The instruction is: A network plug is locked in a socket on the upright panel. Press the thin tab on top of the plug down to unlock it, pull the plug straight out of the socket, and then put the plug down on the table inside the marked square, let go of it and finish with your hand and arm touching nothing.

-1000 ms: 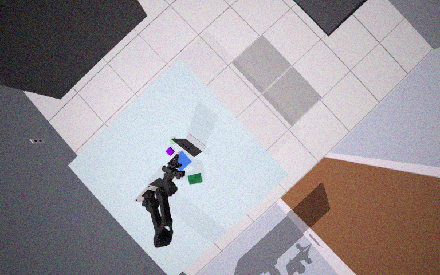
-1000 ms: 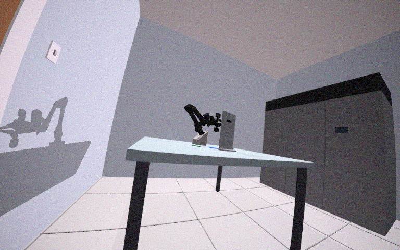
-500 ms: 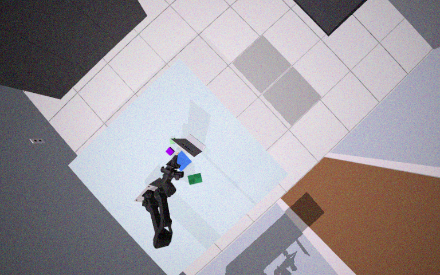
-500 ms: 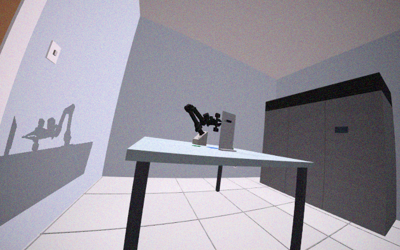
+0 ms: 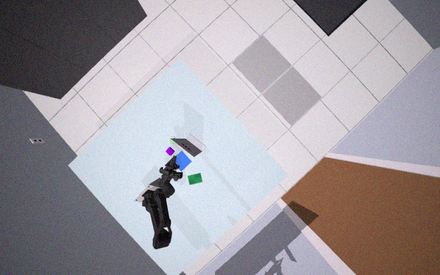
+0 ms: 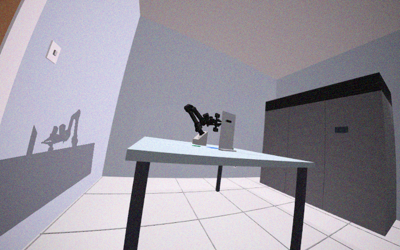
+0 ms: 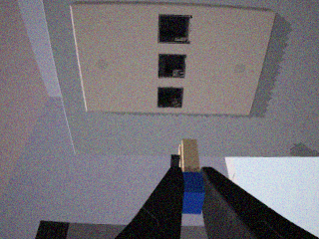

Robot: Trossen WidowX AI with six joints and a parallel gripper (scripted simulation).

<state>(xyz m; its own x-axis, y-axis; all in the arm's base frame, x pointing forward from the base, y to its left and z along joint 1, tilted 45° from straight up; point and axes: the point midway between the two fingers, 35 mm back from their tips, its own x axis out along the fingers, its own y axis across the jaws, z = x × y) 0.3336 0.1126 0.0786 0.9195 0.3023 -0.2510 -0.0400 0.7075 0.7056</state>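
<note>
Now: gripper tip 80 mm past the blue marked square, 30 mm to the left of it and 260 mm above it. Also, from my gripper tip: light green cube (10 mm behind, 140 mm to the left, 240 mm below); purple cube (90 mm behind, 90 mm to the left, 240 mm below); grey upright panel (90 mm ahead, 10 mm to the right, 100 mm below).
</note>
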